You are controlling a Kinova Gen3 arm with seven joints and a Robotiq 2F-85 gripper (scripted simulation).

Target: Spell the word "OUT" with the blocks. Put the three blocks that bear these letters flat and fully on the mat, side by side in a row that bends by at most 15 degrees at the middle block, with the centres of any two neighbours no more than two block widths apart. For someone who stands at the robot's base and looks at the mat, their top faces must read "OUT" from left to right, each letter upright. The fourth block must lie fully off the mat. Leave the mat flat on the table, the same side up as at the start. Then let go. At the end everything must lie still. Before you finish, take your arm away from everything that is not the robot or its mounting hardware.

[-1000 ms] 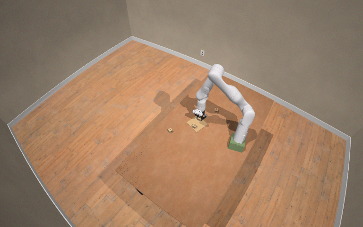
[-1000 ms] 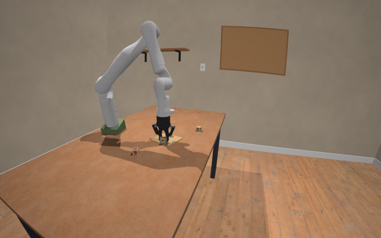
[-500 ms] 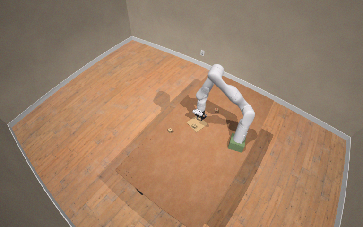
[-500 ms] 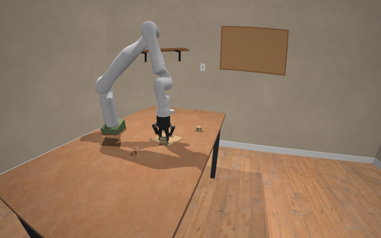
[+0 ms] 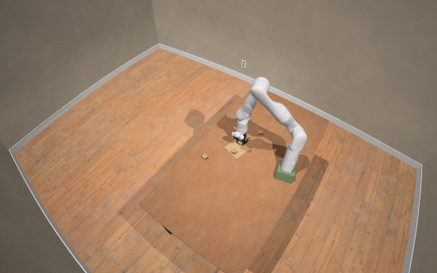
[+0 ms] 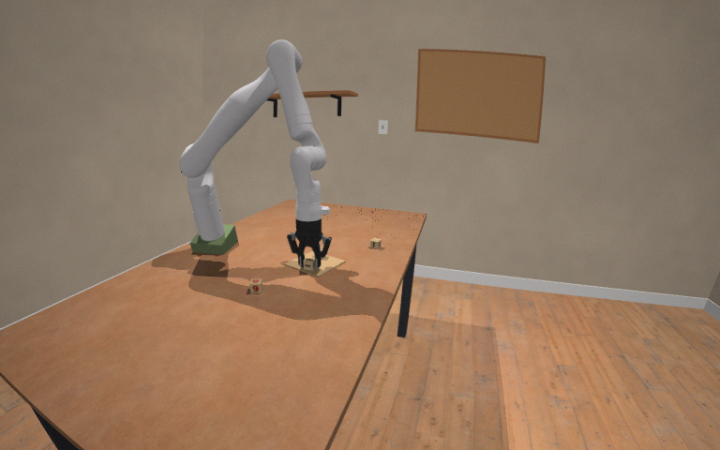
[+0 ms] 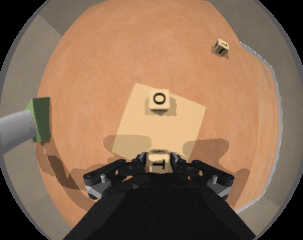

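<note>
Right now my hand is 1 cm past the tan mat, 5 cm to the right of it and 2 cm above it. Also, from my hand: letter block (2 cm behind, 9 cm to the left).
</note>
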